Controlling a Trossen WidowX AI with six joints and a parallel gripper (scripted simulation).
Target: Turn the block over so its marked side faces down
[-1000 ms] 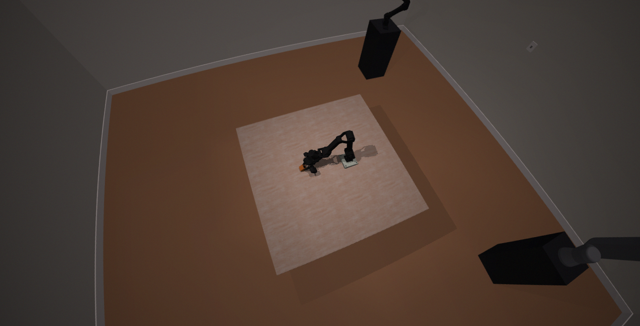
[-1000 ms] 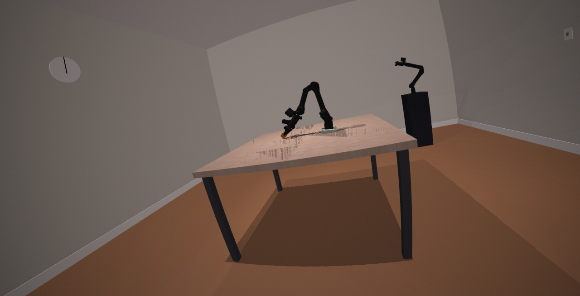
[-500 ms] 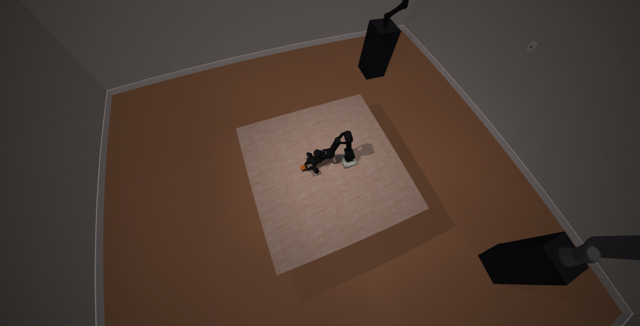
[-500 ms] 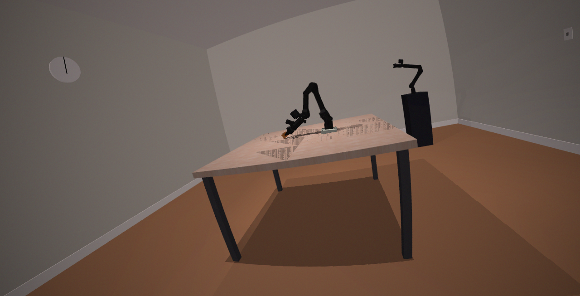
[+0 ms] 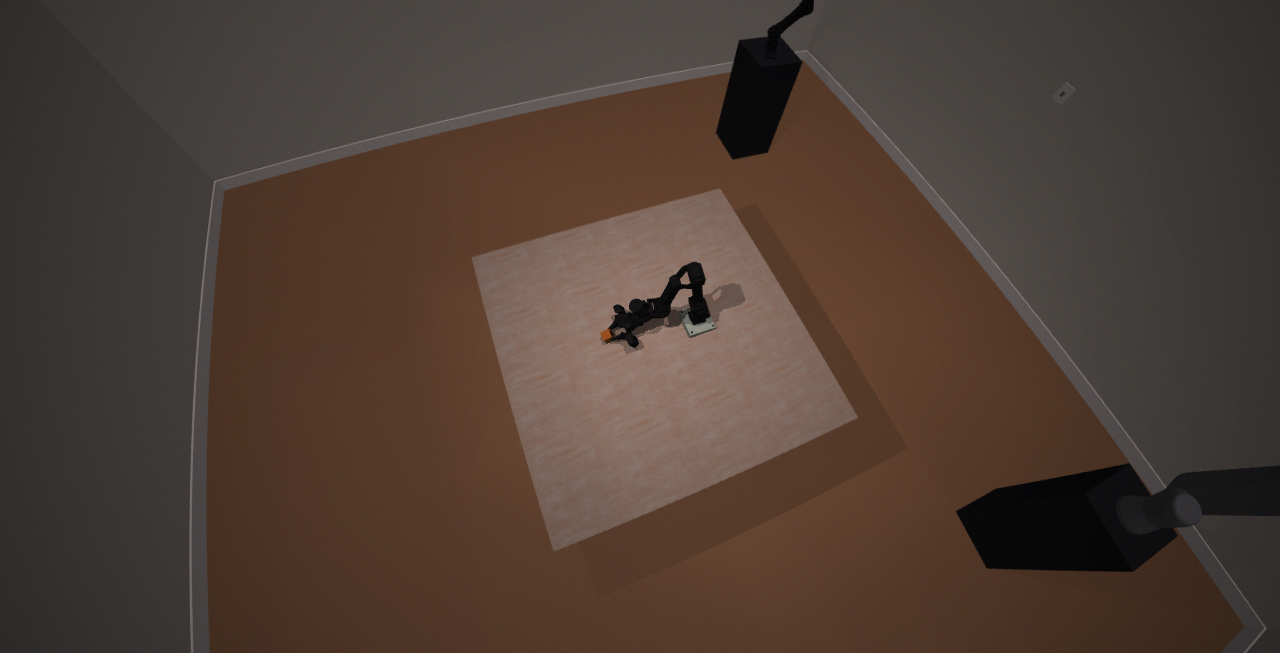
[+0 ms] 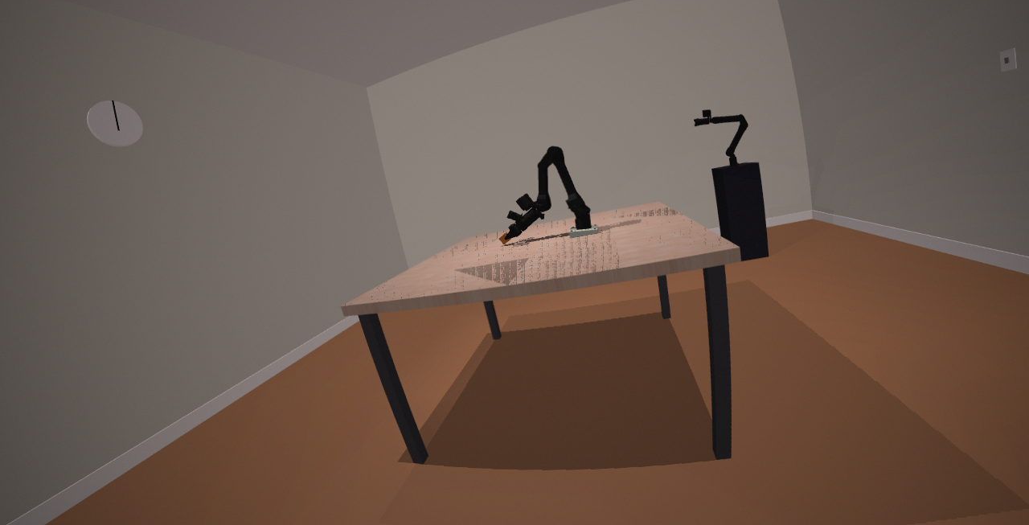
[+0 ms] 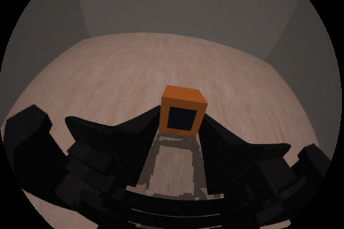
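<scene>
My gripper tip is right at the orange block.
</scene>
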